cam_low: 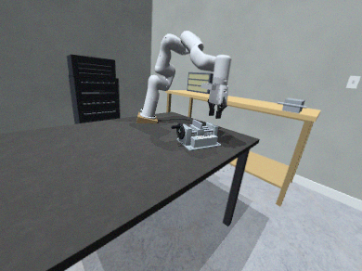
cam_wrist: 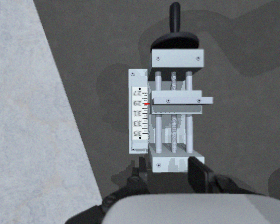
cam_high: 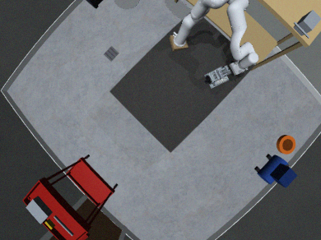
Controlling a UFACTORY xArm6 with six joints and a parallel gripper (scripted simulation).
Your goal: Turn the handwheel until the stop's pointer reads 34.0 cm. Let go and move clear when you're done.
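Now: hand 11 cm past the upright knob, 19 cm to the left of it and 7 cm above it. From my hand the other things lie so: handwheel 10 cm behind, 17 cm to the right, 8 cm below; sliding stop 5 cm behind, 7 cm to the right, 8 cm below.
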